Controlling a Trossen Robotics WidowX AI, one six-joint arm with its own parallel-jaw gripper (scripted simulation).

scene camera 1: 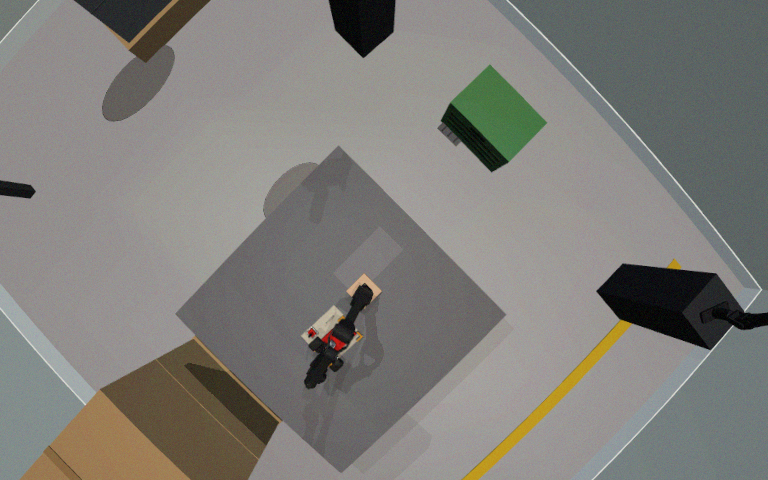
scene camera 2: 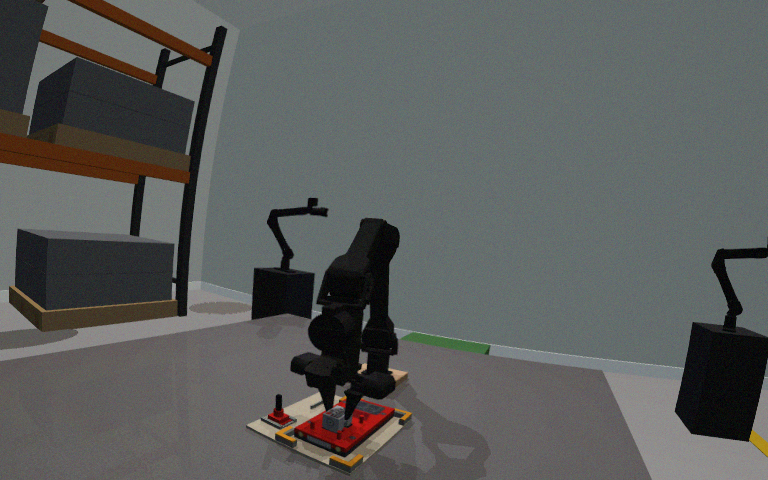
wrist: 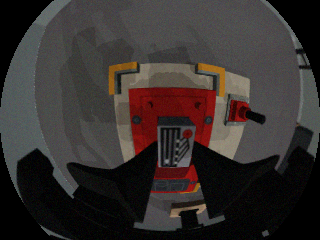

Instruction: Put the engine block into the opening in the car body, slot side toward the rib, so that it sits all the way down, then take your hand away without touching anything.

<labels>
my gripper: holds an engine block [wrist: 175, 135]
</labels>
